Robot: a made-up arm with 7 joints. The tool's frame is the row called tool. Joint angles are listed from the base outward.
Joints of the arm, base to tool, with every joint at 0 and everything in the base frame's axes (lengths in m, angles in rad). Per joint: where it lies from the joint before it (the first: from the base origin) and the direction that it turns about. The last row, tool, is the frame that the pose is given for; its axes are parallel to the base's.
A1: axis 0 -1 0 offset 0.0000 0.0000 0.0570
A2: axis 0 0 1 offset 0.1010 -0.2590 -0.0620
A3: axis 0 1 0 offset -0.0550 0.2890 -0.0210
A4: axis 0 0 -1 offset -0.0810 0.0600 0.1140
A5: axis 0 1 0 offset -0.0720 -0.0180 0.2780
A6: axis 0 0 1 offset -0.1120 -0.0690 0.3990
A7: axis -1 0 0 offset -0.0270 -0.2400 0.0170
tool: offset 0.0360 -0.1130 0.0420
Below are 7 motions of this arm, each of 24 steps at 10 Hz.
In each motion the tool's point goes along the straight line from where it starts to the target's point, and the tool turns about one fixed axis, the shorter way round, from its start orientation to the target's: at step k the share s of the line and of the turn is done. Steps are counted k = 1, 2, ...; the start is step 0. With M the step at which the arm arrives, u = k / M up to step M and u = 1 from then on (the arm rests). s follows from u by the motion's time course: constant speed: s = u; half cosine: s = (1 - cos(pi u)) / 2; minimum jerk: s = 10 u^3 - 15 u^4 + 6 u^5.
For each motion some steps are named. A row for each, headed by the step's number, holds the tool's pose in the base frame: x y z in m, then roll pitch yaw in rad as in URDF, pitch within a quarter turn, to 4 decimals.
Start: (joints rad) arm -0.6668 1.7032 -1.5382 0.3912 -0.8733 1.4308 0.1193
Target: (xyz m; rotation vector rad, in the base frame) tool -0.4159 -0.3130 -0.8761 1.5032 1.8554 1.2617
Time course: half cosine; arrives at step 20
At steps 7, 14, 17, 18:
7: -0.3778 -0.9842 -0.4020 -3.1138 -0.6844 -3.1044
14: -0.4051 -0.5033 -0.7417 2.4384 -0.1935 2.2887
17: -0.4130 -0.3633 -0.8406 2.1839 -0.1879 2.0005
18: -0.4146 -0.3356 -0.8601 2.1338 -0.1953 1.9437

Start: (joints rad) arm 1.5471 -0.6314 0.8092 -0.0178 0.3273 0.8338 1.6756
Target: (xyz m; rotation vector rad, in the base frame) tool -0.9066 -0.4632 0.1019 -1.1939 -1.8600 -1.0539
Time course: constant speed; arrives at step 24
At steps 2, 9, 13, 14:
2: -0.5070 -0.5007 0.6972 -1.5629 -0.7922 0.6609
9: -0.6341 -0.4888 0.5078 -1.9835 -1.0578 0.9258
13: -0.7068 -0.4820 0.3996 -2.3928 -1.1602 1.2507
14: -0.7250 -0.4803 0.3725 -2.5195 -1.1751 1.3565

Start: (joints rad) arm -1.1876 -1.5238 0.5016 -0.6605 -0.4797 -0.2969 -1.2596
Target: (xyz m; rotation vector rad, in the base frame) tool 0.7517 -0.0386 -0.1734 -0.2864 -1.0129 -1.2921
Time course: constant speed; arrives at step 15
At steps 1, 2, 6, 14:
1: 0.4538 -0.3404 0.3002 0.3963 0.2447 -1.4682
2: 0.4751 -0.3188 0.2664 0.3999 0.1659 -1.4768
6: 0.5602 -0.2326 0.1311 0.4214 -0.1486 -1.5140
14: 0.7304 -0.0602 -0.1396 0.5245 -0.7727 -1.6389

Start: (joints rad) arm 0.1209 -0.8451 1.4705 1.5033 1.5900 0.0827 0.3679
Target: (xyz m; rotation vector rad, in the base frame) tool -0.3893 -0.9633 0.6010 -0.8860 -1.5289 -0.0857
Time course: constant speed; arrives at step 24
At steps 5, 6, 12, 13, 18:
5: 0.0815 -0.6697 0.5309 -2.1834 -0.0145 2.0927
6: 0.0567 -0.6852 0.5346 -2.1940 -0.0704 2.0637
12: -0.0920 -0.7779 0.5567 -2.2243 -0.4098 1.8926
13: -0.1167 -0.7933 0.5604 -2.2234 -0.4666 1.8628
18: -0.2406 -0.8706 0.5789 -2.1843 -0.7488 1.6920

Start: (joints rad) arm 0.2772 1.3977 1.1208 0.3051 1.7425 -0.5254 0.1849
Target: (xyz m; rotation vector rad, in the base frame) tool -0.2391 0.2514 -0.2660 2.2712 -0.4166 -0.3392
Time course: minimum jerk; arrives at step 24
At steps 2, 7, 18, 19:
2: 0.3454 0.2744 0.1180 -2.6794 0.0266 -1.2697
7: 0.2589 0.2710 0.0612 -2.8702 -0.0353 -1.1477
18: -0.1783 0.2538 -0.2260 2.4186 0.0495 -0.4877
19: -0.2012 0.2529 -0.2411 2.3700 0.0713 -0.4587

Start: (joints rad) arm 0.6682 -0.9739 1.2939 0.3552 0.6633 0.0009 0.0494
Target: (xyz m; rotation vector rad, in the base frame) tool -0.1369 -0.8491 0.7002 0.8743 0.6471 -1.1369
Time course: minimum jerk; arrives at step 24
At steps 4, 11, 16, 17, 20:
4: 0.1569 -0.9002 0.5100 1.6665 1.3160 0.6190
11: 0.0391 -0.8797 0.5863 0.8406 1.2567 -0.3741
16: -0.0730 -0.8602 0.6588 0.5249 1.0721 -0.8525
17: -0.0905 -0.8572 0.6702 0.5017 1.0393 -0.9018
20: -0.1261 -0.8510 0.6932 0.4673 0.9716 -0.9900

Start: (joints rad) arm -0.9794 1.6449 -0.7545 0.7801 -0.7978 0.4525 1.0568
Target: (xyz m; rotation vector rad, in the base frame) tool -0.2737 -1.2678 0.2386 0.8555 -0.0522 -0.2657
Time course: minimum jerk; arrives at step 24
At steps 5, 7, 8, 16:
5: -0.1120 -1.3222 0.2993 0.0486 -0.4426 0.0912
7: -0.1272 -1.3171 0.2936 0.1370 -0.4094 0.0389
8: -0.1372 -1.3137 0.2898 0.1934 -0.3854 0.0068
16: -0.2374 -1.2800 0.2522 0.6924 -0.0724 -0.2169

